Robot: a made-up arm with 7 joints.
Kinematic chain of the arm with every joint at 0, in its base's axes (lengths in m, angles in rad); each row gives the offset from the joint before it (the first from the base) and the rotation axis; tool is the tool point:
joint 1: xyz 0 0 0.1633 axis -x
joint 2: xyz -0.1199 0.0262 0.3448 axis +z
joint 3: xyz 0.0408 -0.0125 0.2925 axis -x
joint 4: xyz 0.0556 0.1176 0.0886 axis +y
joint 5: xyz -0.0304 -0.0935 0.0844 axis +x
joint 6: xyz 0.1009 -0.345 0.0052 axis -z
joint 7: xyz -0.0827 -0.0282 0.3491 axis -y
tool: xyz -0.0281 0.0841 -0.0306
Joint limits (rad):
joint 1: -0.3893..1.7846
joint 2: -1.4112..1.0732
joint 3: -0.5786..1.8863
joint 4: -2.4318..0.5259
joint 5: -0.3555..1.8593
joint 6: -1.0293..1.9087
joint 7: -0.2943..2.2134
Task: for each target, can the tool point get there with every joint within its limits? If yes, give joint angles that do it. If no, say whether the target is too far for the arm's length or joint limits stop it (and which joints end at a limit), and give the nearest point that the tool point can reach.
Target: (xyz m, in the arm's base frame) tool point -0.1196 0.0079 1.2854
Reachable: yes | joints 0.0183 0.6582 0.9767 -0.4342 0.5069 -0.3376 0.4232
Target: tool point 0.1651 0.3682 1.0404
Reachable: yes | joints 0.4945 -0.0938 1.1013 -1.2797 1.5703 0.2329 1.8439
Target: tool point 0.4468 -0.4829 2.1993
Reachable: no: too far | nearest point 0.1680 -0.2969 1.4151 | short by 0.853 m
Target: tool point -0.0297 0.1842 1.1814
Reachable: yes | joints 0.0768 0.7726 1.4284 -1.5396 1.0966 0.0466 0.3355
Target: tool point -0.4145 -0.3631 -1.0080
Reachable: no: joint limits stop it (at a limit: joint 1, joint 3, joint 5, joint 6, joint 7) | nearest point -0.2684 0.4065 -0.5686 | short by 0.898 m
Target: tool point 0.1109 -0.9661 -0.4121
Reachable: no: joint limits stop it (at a limit: joint 1, joint 3, joint 4, joint 6, joint 7) | nearest point -0.0295 -0.5288 0.3468 | short by 0.887 m
